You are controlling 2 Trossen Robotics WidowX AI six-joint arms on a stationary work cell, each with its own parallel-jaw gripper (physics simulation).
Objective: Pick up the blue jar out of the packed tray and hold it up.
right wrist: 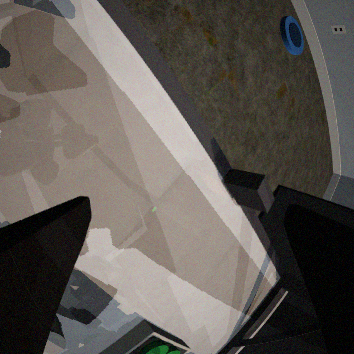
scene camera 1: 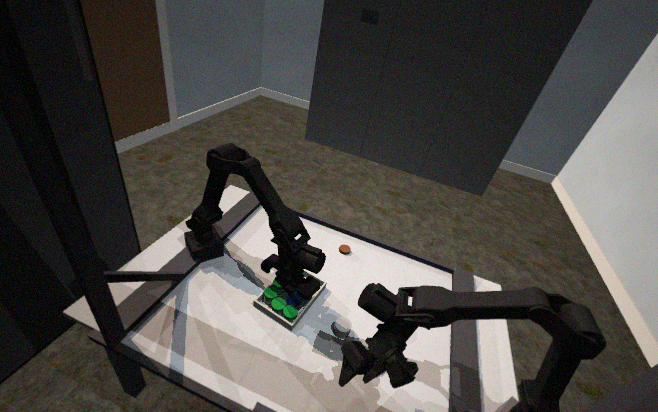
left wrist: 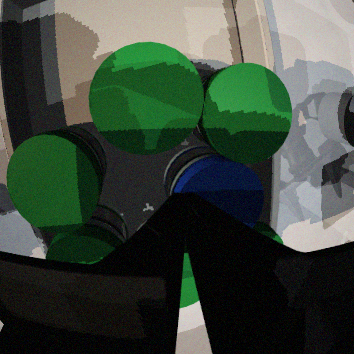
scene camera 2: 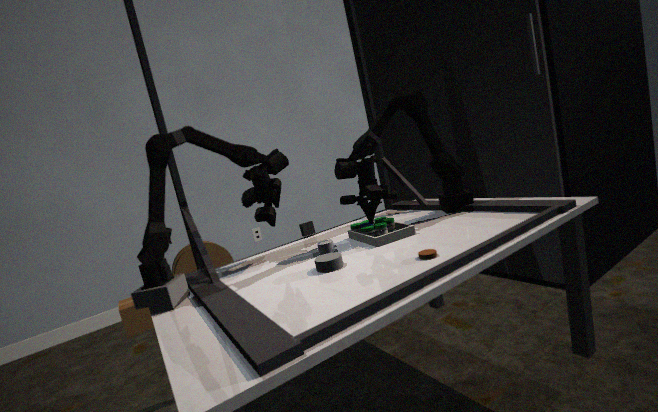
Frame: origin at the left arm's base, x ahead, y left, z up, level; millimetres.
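Where they show: left gripper, between the fingertips: (scene camera 1: 290, 294) (left wrist: 182, 202) (scene camera 2: 371, 223); right gripper, between the fingertips: (right wrist: 191, 211) (scene camera 1: 352, 383) (scene camera 2: 275, 216); left arm's base, origin of its link: (scene camera 1: 203, 237) (scene camera 2: 454, 193); right arm's base, origin of its link: (scene camera 2: 158, 283).
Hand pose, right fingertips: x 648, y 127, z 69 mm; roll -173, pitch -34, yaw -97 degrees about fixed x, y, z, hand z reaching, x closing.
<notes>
Each offset is from my right fingertips to the centre of the thing.
The blue jar {dx -303, dy +32, dz -105 mm} (scene camera 1: 295, 299) (left wrist: 232, 187) stands tilted in the tray {dx -342, dy +51, dz -130 mm} (scene camera 1: 272, 317) (scene camera 2: 377, 240) among several green-lidded jars {dx -309, dy -15, dz -105 mm} (scene camera 1: 278, 304) {dx -347, dy +67, dz -105 mm} (scene camera 2: 380, 228) (left wrist: 147, 97). My left gripper (scene camera 1: 296, 291) (scene camera 2: 371, 221) (left wrist: 182, 202) points down into the tray. Its fingertips are together with nothing between them, against or just over the near left edge of the blue lid in the left wrist view. The fingers hide part of the jars behind them. My right gripper (scene camera 1: 355, 382) (scene camera 2: 265, 220) (right wrist: 191, 211) is open and empty, above the table and away from the tray.
A grey cylinder {dx -166, dy +123, dz -112 mm} (scene camera 1: 342, 327) (scene camera 2: 325, 246) stands between the tray and my right gripper. A wider grey disc {dx -184, dy +277, dz -114 mm} (scene camera 2: 328, 262) is near it in scene camera 2. An orange-brown disc {dx -438, dy +341, dz -123 mm} (scene camera 1: 345, 249) (scene camera 2: 427, 254) lies near the table edge. A blue ring (right wrist: 285, 37) is on the floor.
</notes>
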